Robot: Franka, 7 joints.
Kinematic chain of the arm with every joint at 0, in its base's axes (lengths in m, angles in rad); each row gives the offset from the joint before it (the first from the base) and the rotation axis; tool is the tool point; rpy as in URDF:
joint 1: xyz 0 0 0.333 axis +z
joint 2: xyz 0 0 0 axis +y
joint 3: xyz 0 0 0.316 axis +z
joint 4: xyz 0.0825 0 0 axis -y
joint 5: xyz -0.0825 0 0.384 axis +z
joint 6: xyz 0 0 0 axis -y
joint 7: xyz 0.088 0 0 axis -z
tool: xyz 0 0 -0.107 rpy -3.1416 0 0
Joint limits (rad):
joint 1: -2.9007..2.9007
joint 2: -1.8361..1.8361
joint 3: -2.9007..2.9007
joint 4: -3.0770..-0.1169
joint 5: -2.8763..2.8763
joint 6: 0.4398..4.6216
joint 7: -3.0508..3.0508
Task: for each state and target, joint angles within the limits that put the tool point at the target. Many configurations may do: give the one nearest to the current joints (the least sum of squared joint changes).
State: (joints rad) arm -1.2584 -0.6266 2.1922 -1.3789 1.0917 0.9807 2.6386
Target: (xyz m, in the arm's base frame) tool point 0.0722 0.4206 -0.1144
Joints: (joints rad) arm -1.2955 -1.4694 2.5457 -1.5742 1.1113 1.1547 2.6386
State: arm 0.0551 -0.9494 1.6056 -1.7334 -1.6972 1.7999 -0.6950
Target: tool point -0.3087 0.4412 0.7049
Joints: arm 0.3527 -1.0230 1.3107 -1.7706 -1.6525 1.6023 -0.6950
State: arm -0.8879 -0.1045 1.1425 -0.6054 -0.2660 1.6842 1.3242
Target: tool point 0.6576 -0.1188 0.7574
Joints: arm -0.7494 0.5417 0.9934 -0.8314 -0.2906 1.8251 1.3242
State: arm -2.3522 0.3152 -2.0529 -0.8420 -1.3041 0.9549 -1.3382
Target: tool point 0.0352 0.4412 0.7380
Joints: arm -2.4285 0.0450 -2.1215 -1.4166 -1.0871 0.7360 -1.3382
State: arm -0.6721 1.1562 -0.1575 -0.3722 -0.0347 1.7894 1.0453
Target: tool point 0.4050 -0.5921 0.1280
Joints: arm -0.8249 1.2563 -0.2327 -0.7793 -0.0494 1.4006 1.0453
